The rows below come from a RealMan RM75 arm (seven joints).
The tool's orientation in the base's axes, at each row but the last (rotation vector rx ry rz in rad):
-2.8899, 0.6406, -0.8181
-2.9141, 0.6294, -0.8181
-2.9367, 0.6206, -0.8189
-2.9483, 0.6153, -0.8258
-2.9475, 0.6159, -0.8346
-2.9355, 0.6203, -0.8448
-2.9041, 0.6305, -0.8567
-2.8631, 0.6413, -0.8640
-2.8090, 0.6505, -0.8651
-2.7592, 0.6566, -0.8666
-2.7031, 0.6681, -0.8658
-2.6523, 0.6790, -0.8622
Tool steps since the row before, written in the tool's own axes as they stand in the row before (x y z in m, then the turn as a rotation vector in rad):
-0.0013, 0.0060, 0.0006, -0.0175, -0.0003, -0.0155
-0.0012, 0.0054, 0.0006, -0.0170, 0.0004, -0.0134
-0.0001, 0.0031, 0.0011, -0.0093, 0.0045, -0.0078
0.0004, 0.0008, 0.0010, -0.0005, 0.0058, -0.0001
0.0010, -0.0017, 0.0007, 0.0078, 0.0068, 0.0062
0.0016, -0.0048, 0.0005, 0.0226, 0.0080, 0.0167
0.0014, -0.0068, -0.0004, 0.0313, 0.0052, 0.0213
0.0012, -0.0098, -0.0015, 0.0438, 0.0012, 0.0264
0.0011, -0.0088, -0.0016, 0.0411, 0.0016, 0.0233
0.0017, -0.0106, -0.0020, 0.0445, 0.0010, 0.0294
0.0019, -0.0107, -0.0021, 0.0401, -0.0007, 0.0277
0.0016, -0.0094, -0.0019, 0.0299, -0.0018, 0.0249
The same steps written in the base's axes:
-0.0029, -0.0050, -0.0022, -0.0214, 0.0082, 0.0048
-0.0026, -0.0045, -0.0019, -0.0202, 0.0072, 0.0031
-0.0007, -0.0029, -0.0014, -0.0129, 0.0000, 0.0016
0.0005, -0.0010, -0.0008, -0.0026, -0.0052, -0.0009
0.0018, 0.0011, 0.0001, 0.0067, -0.0098, -0.0022
0.0033, 0.0038, 0.0010, 0.0232, -0.0174, -0.0039
0.0034, 0.0057, 0.0021, 0.0333, -0.0186, -0.0029
0.0037, 0.0085, 0.0038, 0.0469, -0.0204, 0.0000
0.0031, 0.0074, 0.0040, 0.0430, -0.0195, 0.0011
0.0039, 0.0086, 0.0056, 0.0493, -0.0203, -0.0020
0.0039, 0.0082, 0.0063, 0.0457, -0.0168, -0.0022
0.0033, 0.0070, 0.0059, 0.0371, -0.0110, -0.0045

